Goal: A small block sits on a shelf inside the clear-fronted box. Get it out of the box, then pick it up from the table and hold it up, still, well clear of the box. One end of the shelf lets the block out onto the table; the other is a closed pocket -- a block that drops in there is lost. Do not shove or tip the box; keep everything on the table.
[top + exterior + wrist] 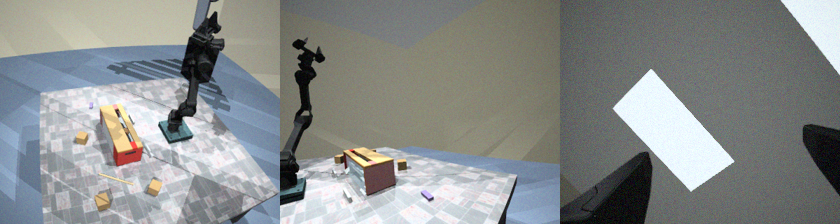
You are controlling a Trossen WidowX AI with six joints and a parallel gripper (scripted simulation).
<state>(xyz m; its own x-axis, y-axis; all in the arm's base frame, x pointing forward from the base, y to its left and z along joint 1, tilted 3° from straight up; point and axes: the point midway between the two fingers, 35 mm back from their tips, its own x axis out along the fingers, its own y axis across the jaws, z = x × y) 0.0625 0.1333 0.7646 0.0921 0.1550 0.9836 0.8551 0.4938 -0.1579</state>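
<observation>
Right now my gripper tip is 22 cm short of the box, 20 cm to the left of it and 76 cm above it. Also, from my gripper tip: thin stick: 37 cm ahead, 6 cm to the left, 82 cm below; tan block: 24 cm ahead, 18 cm to the right, 74 cm below.
</observation>
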